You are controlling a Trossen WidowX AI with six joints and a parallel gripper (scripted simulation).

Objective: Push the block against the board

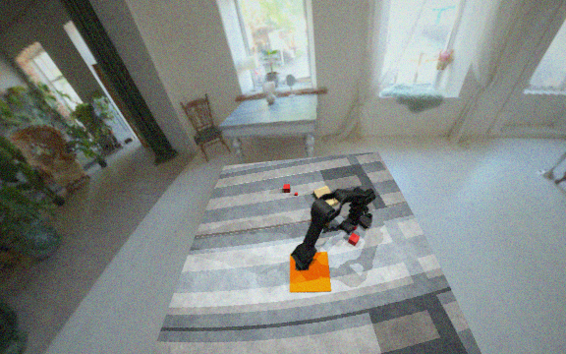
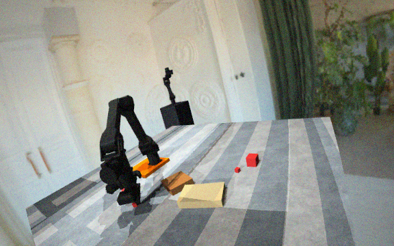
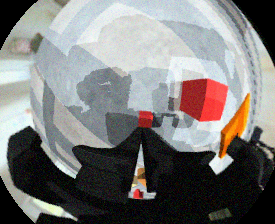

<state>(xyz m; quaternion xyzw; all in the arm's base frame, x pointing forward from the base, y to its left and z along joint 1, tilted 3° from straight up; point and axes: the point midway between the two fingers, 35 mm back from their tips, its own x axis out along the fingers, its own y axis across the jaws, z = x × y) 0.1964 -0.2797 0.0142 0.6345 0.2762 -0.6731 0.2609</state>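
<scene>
Right now the orange-brown square block is 6 cm ahead of my gripper tip, 16 cm to the left of it and 1 cm above it. Also, from my gripper tip: pale yellow board 21 cm ahead, 12 cm to the left, 1 cm above.
</scene>
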